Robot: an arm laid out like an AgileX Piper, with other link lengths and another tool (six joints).
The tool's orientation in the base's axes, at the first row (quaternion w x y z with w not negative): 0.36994, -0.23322, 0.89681, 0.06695
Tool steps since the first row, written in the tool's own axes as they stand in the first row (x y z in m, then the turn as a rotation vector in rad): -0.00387, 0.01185, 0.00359, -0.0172, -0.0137, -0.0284; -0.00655, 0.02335, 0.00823, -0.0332, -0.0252, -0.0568; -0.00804, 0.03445, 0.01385, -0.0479, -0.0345, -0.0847; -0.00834, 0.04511, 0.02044, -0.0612, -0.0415, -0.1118; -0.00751, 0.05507, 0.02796, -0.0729, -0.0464, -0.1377; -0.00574, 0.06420, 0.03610, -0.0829, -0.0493, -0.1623; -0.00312, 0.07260, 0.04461, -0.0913, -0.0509, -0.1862
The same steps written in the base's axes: -0.00088, 0.01293, -0.00051, -0.0009, -0.0141, 0.0330; -0.00168, 0.02542, -0.00258, -0.0036, -0.0266, 0.0651; -0.00240, 0.03741, -0.00616, -0.0078, -0.0376, 0.0958; -0.00303, 0.04886, -0.01123, -0.0135, -0.0468, 0.1249; -0.00345, 0.05954, -0.01773, -0.0203, -0.0543, 0.1519; -0.00366, 0.06932, -0.02528, -0.0284, -0.0604, 0.1766; -0.00383, 0.07826, -0.03364, -0.0375, -0.0657, 0.1997
